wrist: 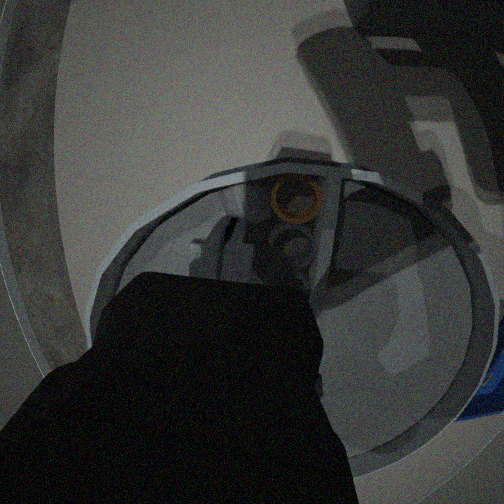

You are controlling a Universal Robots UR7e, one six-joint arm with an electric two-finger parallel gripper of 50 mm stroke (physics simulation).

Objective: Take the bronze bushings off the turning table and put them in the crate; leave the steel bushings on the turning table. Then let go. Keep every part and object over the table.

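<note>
The wrist view is dim. My gripper [296, 200] is shut on a bronze bushing [295, 219], a small orange-brown ring that I see end-on between the two grey fingers. Below it lies a round, rimmed disc, the turning table [477, 320], with light sectors and dark dividers. I see no other bushing; the black gripper body [190, 390] hides the lower left of the view.
A blue piece of the crate [492, 390] shows at the right edge, just outside the disc's rim. A wide grey curved band [30, 210] runs down the left side. Dark shadows of the arm [370, 100] fall on the light surface at the upper right.
</note>
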